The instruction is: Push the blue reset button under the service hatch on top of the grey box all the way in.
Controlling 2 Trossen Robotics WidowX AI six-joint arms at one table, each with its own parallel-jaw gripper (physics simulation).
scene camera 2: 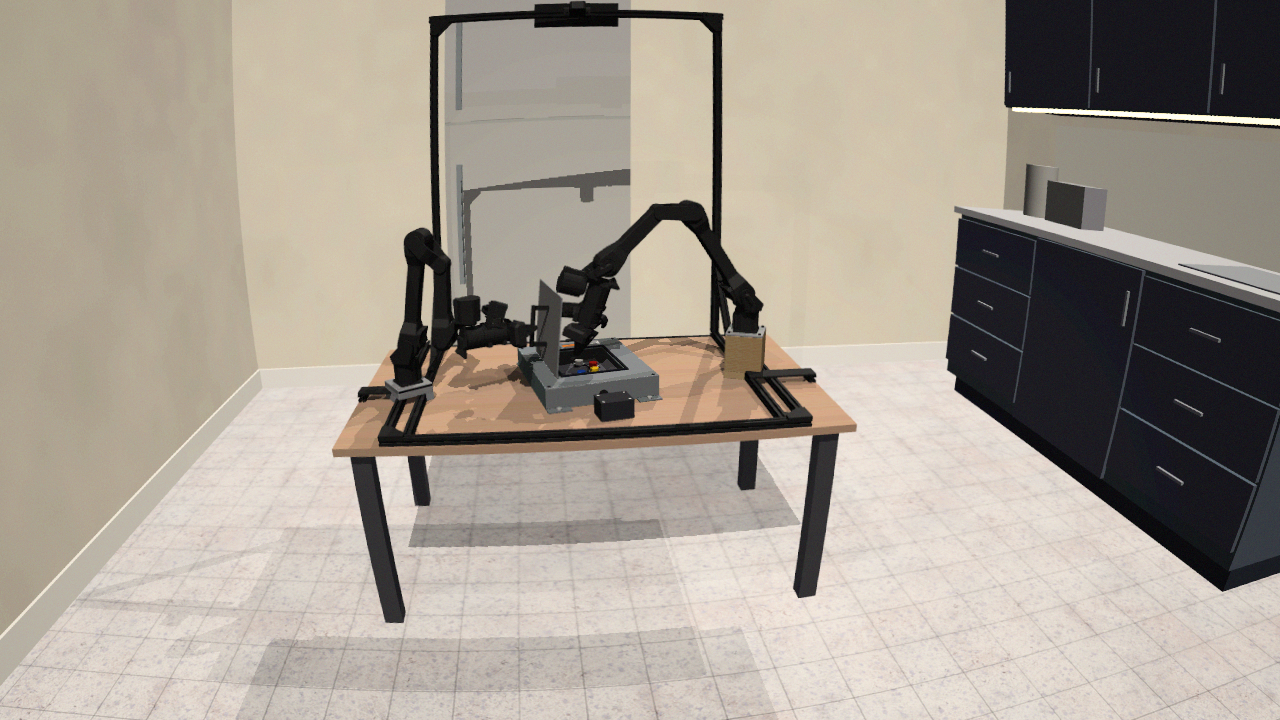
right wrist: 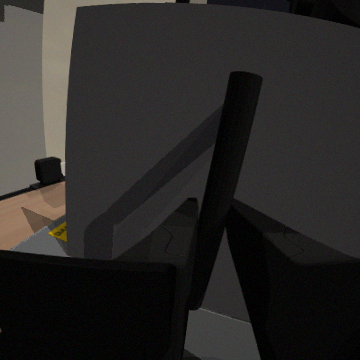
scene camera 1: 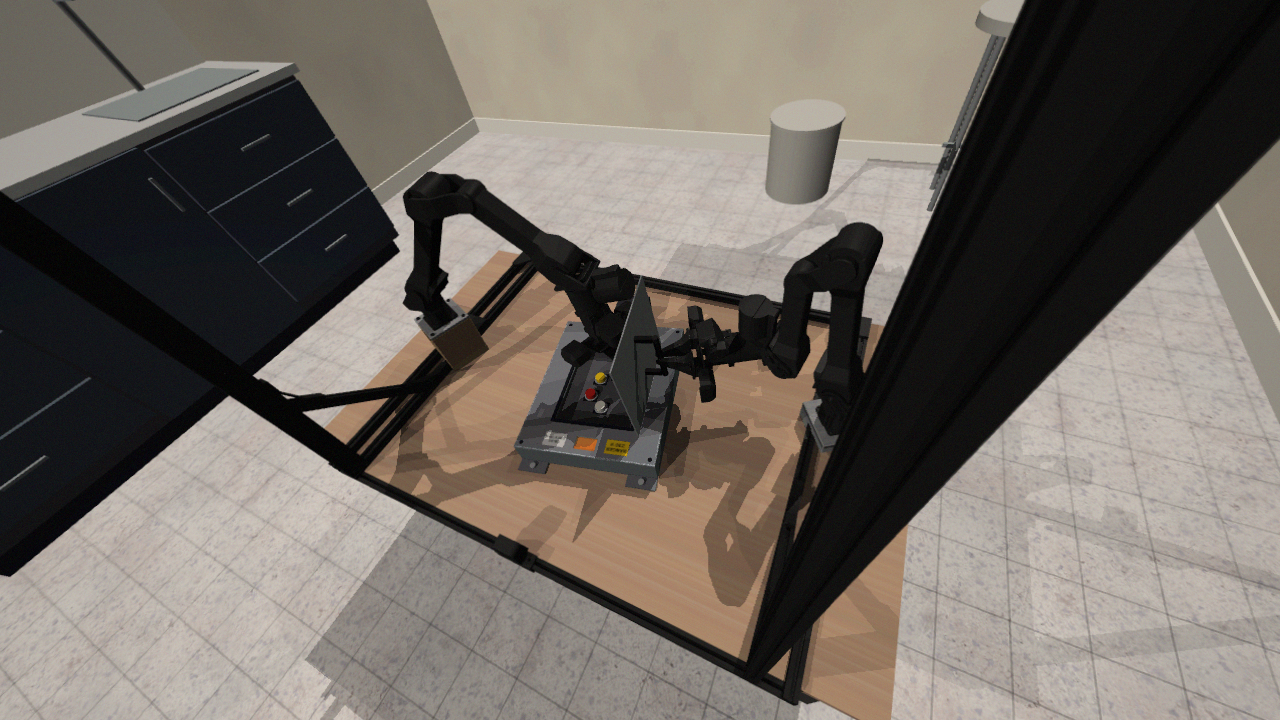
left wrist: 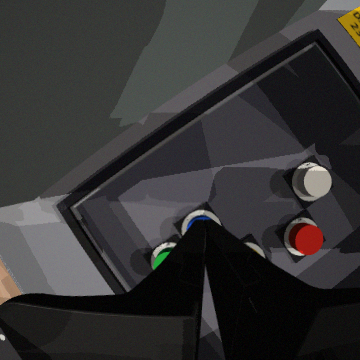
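Note:
The grey box (scene camera 1: 562,454) (scene camera 2: 595,392) (left wrist: 37,235) stands on the table with its hatch (scene camera 1: 629,362) (scene camera 2: 549,326) (right wrist: 140,100) upright. The blue button (left wrist: 195,223) sits in a pale collar in the recess, between the green button (left wrist: 162,259) and the white button (left wrist: 317,181). My left gripper (left wrist: 202,227) (scene camera 2: 580,344) is shut and empty, pointing down, its tips over the blue button and partly covering it. Contact and how deep the cap sits cannot be told. My right gripper (right wrist: 210,206) (scene camera 2: 528,334) is shut on the hatch's black bar handle (right wrist: 240,115), on the hatch's outer side.
The red button (scene camera 1: 590,394) (left wrist: 307,239) and yellow button (scene camera 1: 600,378) are beside the left fingers. The upright hatch stands between the two grippers. A small black block (scene camera 2: 614,405) is at the box's near side in scene camera 2. Black rails (scene camera 2: 572,437) edge the table.

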